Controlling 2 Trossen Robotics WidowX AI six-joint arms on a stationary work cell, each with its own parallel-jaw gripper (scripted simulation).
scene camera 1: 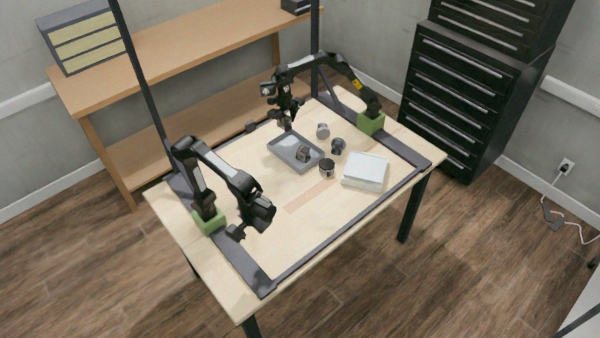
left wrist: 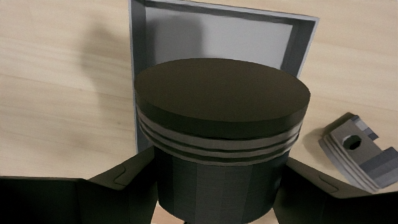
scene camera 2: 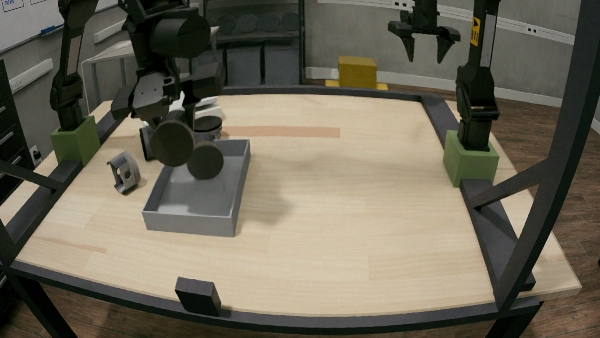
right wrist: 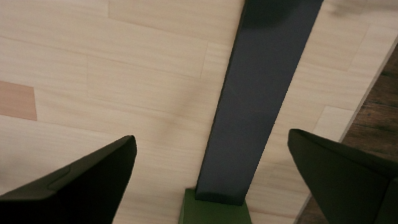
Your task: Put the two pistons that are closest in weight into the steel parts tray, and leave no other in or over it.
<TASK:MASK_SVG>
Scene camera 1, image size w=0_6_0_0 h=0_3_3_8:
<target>right gripper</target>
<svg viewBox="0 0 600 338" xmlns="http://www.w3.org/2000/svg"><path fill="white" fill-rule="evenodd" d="M225 235L236 243L240 243L242 240L246 241L248 234L244 230L247 227L252 226L259 234L263 234L274 221L266 223L250 212L241 211L237 206L236 210L240 213L238 217L241 218L242 222L238 226L231 223L225 229Z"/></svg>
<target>steel parts tray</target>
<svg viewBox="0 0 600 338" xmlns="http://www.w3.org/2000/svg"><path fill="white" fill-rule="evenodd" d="M266 143L267 149L299 175L304 174L319 163L321 159L325 158L326 154L324 150L293 128ZM300 145L311 148L311 158L307 163L296 159L296 152Z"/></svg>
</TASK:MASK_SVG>
